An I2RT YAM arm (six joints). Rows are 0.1 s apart.
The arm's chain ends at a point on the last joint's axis. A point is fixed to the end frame.
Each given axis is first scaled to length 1.
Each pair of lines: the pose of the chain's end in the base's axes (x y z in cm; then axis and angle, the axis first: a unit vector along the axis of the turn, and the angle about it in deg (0 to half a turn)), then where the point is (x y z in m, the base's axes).
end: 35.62, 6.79, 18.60, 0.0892, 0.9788, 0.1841, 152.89
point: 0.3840 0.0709 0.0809
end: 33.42, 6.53, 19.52, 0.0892, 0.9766, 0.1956, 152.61
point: 0.3628 0.0707 0.0904
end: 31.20, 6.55, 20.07, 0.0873, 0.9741, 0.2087, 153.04
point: 0.3402 0.0738 0.0960
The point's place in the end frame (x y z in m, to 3 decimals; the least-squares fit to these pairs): 0.020 -0.035 0.101
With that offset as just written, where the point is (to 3 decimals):
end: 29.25, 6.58, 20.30, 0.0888, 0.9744, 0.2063, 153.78
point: 0.319 0.074 0.098
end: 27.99, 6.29, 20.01, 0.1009, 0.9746, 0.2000, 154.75
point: 0.305 0.070 0.094
